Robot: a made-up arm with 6 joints.
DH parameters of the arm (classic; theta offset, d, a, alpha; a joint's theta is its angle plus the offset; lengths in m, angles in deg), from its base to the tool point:
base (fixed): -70.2 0 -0.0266 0
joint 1: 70.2 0.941 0.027 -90
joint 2: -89.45 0 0.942 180
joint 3: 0.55 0.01 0.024 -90
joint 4: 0 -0.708 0 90
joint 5: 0 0.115 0.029 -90
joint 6: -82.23 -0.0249 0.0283 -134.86
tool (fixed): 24.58 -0.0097 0 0
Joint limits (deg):
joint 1: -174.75..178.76
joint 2: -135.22..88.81
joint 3: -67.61..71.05
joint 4: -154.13..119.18
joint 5: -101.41..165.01
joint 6: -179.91..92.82
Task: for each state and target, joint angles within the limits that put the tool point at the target. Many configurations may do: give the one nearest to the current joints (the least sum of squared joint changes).
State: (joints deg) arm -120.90 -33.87 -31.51 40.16 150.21 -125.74
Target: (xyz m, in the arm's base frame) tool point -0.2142 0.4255 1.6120
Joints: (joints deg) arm -74.32 -81.15 -39.31 32.71 151.81 -125.74
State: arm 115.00 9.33 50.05 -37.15 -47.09 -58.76
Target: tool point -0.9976 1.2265 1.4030
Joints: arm 133.33 57.67 59.88 -37.17 -45.68 -57.66
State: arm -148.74 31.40 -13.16 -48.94 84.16 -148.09
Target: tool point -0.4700 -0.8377 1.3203
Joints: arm -113.36 26.47 -12.34 -50.91 84.65 -148.45
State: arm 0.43 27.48 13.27 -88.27 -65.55 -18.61
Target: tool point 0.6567 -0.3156 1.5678
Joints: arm -25.85 2.51 -13.44 -83.64 -65.32 -19.07
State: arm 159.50 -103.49 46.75 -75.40 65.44 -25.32
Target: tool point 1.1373 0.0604 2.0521
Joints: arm 177.93 -58.39 71.05 -70.19 57.61 -32.14
